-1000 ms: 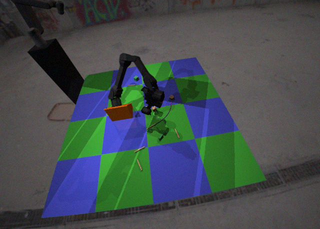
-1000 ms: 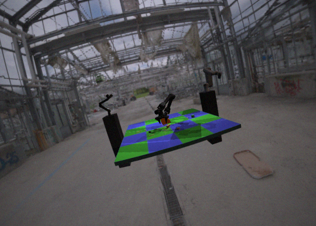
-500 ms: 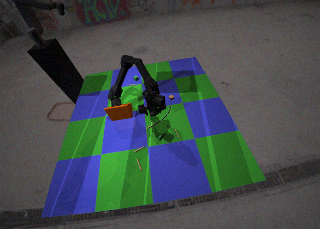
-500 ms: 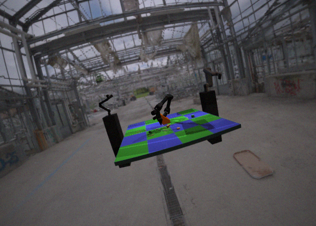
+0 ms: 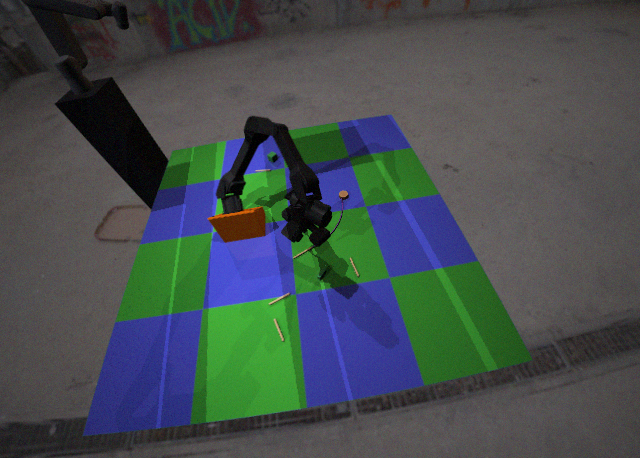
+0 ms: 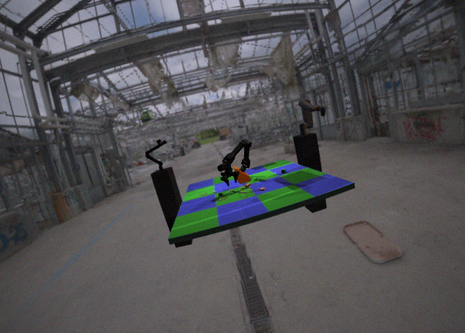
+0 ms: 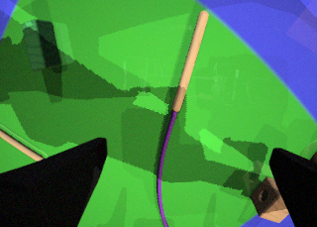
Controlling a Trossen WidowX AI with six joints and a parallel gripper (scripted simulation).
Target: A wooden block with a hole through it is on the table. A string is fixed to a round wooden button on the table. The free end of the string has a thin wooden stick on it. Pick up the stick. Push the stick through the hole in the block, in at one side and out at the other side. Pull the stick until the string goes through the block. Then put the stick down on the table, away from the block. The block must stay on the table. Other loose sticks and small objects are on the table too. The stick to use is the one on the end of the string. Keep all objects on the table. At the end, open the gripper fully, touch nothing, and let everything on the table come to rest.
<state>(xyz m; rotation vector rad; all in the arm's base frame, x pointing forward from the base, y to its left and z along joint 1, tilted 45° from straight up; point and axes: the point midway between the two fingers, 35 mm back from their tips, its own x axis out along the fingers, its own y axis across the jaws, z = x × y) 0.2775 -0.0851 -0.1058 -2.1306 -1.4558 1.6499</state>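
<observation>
The purple string is 10 mm to the right of my gripper tip and 60 mm below it. Also, from my gripper tip: thin wooden stick 20 mm behind, 20 mm to the right, 60 mm below; then round wooden button 160 mm ahead, 230 mm to the left, 60 mm below; then wooden block 130 mm to the left, 50 mm below.
</observation>
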